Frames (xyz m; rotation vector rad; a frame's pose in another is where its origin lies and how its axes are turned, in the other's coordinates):
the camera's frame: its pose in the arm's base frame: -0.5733 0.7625 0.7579 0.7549 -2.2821 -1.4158
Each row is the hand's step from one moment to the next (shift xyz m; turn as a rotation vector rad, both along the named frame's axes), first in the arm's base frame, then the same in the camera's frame.
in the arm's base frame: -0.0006 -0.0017 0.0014 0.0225 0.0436 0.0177
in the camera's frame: 0.0015 0.0008 -0.0015 -0.0440 0.0258 0.0109
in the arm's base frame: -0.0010 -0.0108 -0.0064 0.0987 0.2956 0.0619
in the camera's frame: 0.0072 -0.0094 -0.0043 -0.2562 0.1365 0.1290
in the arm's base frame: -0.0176 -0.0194 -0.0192 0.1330 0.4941 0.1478
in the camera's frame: 0.0254 -0.0197 0.0043 -0.4021 0.2762 0.2138
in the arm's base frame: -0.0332 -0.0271 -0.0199 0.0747 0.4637 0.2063
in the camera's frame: 0.0425 -0.0192 0.0077 -0.3364 0.3326 0.1984
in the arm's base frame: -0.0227 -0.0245 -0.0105 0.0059 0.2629 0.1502
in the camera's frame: 0.0327 -0.0124 -0.0004 -0.1612 0.2277 0.1179
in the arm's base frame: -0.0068 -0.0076 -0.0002 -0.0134 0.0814 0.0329
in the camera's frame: 0.0100 -0.0012 -0.0016 -0.0380 0.0622 0.0508
